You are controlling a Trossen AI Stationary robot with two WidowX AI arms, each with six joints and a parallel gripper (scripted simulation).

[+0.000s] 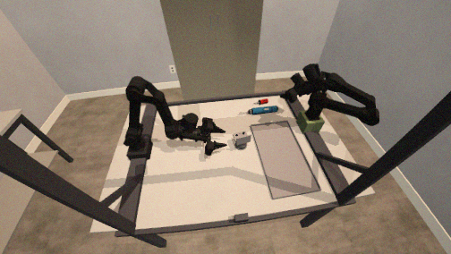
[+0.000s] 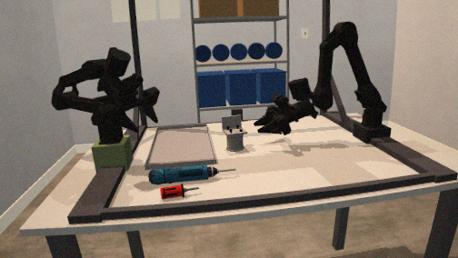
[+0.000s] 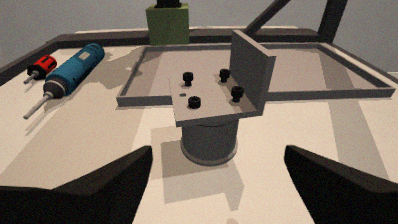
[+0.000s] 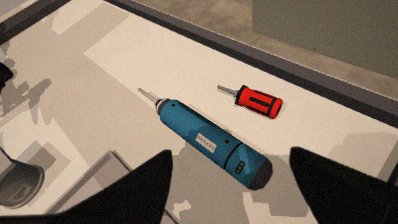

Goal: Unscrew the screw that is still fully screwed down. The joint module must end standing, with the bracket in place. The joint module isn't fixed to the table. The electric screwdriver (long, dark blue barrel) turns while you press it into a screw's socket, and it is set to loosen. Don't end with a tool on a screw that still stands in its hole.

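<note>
The joint module is 10 mm behind my left hand, 110 mm to the right of it and 50 mm below it. Round my left hand: red-handled hand screwdriver 290 mm ahead, 310 mm to the right, 70 mm below; then shallow grey tray 100 mm behind, 290 mm to the right, 70 mm below; then grey L-shaped bracket 10 mm behind, 110 mm to the right, 10 mm below.
</note>
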